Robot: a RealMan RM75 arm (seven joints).
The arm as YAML. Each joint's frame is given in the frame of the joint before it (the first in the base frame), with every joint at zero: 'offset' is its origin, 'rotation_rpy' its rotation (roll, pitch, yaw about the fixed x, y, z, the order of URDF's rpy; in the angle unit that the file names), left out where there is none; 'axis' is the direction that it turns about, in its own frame. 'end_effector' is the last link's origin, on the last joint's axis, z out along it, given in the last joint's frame.
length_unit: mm
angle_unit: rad
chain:
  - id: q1
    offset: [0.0, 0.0, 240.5]
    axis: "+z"
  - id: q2
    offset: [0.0, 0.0, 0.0]
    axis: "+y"
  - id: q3
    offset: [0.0, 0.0, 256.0]
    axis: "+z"
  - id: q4
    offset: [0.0, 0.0, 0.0]
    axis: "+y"
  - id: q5
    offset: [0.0, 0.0, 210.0]
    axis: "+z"
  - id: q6
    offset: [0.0, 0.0, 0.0]
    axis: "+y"
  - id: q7
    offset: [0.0, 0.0, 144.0]
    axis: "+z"
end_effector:
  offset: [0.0, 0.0, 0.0]
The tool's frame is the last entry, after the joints.
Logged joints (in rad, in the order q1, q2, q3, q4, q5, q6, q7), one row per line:
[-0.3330, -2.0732, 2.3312, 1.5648, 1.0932, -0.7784, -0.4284]
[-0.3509, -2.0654, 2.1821, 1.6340, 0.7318, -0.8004, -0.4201]
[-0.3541, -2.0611, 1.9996, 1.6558, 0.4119, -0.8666, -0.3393]
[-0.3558, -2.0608, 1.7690, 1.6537, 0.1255, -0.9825, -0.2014]
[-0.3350, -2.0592, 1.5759, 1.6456, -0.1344, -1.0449, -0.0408]
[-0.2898, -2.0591, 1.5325, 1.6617, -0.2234, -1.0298, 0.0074]
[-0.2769, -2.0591, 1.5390, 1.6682, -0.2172, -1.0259, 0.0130]
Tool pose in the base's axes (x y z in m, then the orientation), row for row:
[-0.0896, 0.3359, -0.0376, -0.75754, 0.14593, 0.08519, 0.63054]
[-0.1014, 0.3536, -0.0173, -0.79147, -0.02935, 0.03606, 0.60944]
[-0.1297, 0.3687, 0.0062, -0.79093, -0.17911, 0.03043, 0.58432]
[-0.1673, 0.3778, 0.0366, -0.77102, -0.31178, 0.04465, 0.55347]
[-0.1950, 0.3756, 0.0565, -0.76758, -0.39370, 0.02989, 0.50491]
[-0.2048, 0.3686, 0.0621, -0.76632, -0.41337, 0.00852, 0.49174]
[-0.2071, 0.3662, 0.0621, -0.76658, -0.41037, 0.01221, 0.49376]
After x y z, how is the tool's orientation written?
As a quaternion, x y z w.
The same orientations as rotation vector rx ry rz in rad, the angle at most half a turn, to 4 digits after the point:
[-1.7345, 0.3341, 0.1951]
[-1.8277, -0.0678, 0.0833]
[-1.8455, -0.4179, 0.0710]
[-1.8224, -0.7369, 0.1055]
[-1.8523, -0.9501, 0.0721]
[-1.8600, -1.0033, 0.0207]
[-1.8590, -0.9951, 0.0296]

